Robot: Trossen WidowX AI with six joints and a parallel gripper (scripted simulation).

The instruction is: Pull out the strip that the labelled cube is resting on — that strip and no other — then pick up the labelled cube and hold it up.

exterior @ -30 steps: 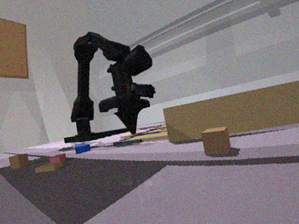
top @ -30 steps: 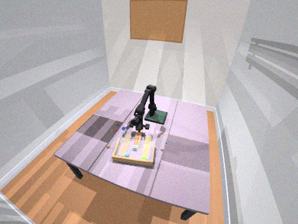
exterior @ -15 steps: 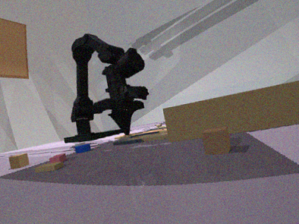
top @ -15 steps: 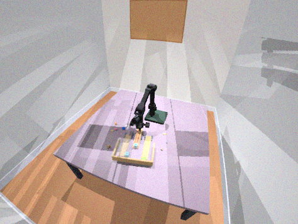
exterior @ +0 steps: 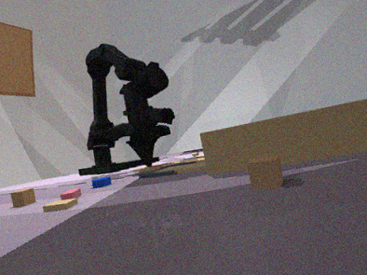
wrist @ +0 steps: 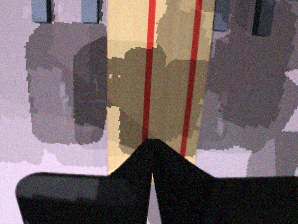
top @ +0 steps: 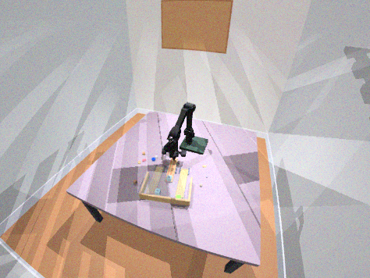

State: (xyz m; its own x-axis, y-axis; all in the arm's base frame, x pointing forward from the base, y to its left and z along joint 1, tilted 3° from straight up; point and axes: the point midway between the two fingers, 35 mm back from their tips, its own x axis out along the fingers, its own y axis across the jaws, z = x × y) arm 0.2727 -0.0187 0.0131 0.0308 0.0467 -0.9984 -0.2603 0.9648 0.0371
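Now: the strip 9 cm ahead of my gripper tip and 2 cm to the left of it. Also, from my gripper tip: pink block 22 cm to the right, 11 cm ahead; then blue block 16 cm to the right, 6 cm ahead.
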